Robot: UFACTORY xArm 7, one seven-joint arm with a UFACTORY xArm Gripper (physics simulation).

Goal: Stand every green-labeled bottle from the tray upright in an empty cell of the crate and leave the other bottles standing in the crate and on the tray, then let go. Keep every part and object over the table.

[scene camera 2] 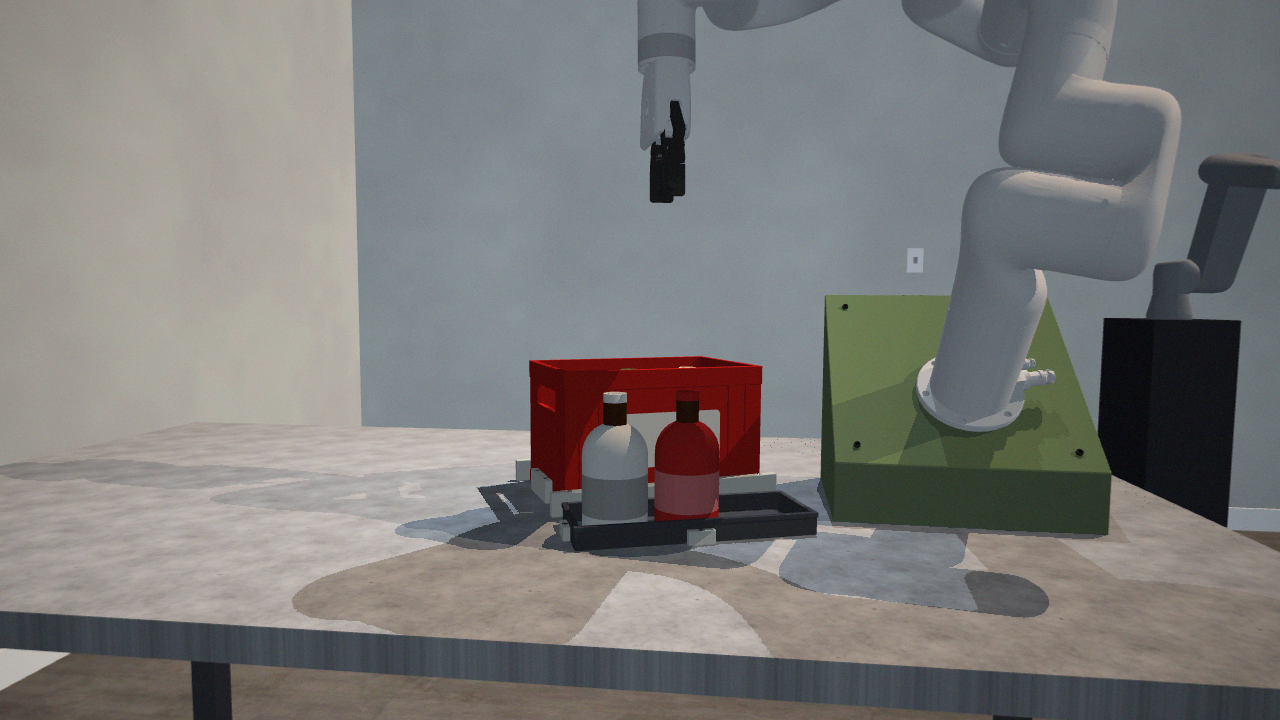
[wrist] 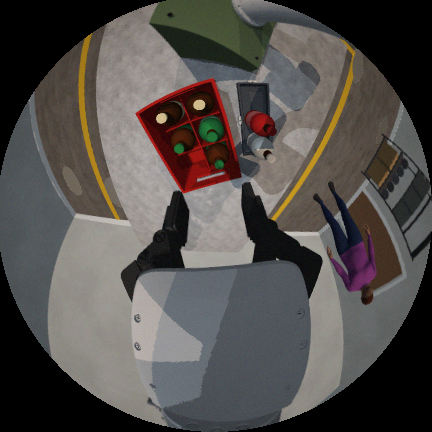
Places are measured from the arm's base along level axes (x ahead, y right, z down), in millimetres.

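Pixels of known places: gripper, fingertip midpoint: [scene camera 2: 666, 199] [wrist: 212, 196]; arm's base, link origin: [scene camera 2: 968, 393].
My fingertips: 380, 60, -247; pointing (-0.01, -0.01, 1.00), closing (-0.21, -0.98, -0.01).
Observation:
For each thing: its top centre in the pictures, then the offset to it from my fingertips, as dx, dy, dz. "pt": a spot on its surface instead.
- green bottle, top centre: [wrist: 211, 136] +17, -8, +232
- dark tray, surface spot: [scene camera 2: 760, 524] pt -102, -191, +379
- upright red bottle, top centre: [scene camera 2: 687, 390] [wrist: 271, 131] -22, -159, +235
- upright white bottle, top centre: [scene camera 2: 615, 392] [wrist: 270, 158] +59, -182, +235
The red crate [scene camera 2: 554, 420] [wrist: 162, 155] stands on the table. In the wrist view it holds a green bottle [wrist: 211, 128] in a middle cell, two brown bottles with green caps [wrist: 182, 140] [wrist: 217, 154], and two brown bottles with cream caps [wrist: 168, 114] [wrist: 201, 104]. The cell at the crate's near left corner is empty. The dark tray [scene camera 2: 760, 524] [wrist: 253, 89] beside the crate holds an upright red bottle [scene camera 2: 687, 465] [wrist: 260, 123] and an upright white bottle [scene camera 2: 614, 470] [wrist: 260, 145]. My gripper [scene camera 2: 667, 200] [wrist: 212, 196] is open and empty, high above the crate.
The green robot base block [scene camera 2: 962, 501] [wrist: 210, 37] stands to the right of the crate and tray in the scene view. Pale brackets [scene camera 2: 541, 484] sit at the crate's foot. The table's front edge [scene camera 2: 447, 646] runs across the scene view.

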